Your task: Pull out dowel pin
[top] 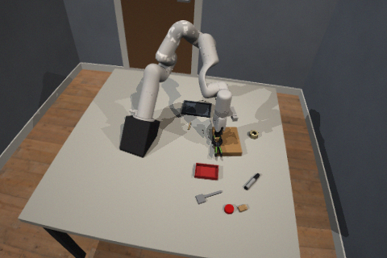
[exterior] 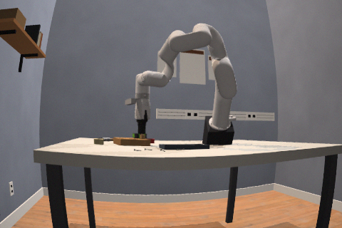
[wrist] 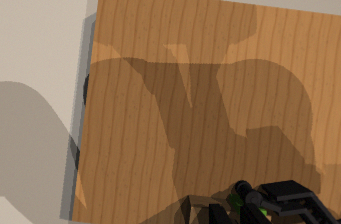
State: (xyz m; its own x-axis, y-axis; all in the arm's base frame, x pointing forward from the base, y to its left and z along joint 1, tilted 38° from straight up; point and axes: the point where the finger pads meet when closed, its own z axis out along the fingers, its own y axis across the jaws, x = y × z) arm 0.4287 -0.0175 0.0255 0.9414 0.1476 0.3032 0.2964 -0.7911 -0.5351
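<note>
The dowel pin lies 2 cm below my hand. From my hand the other things lie so: red tray: 23 cm to the right, 7 cm below, 4 cm behind; then small wooden block: 4 cm below; then loose dowel: 18 cm behind, 10 cm to the left, 7 cm below.
</note>
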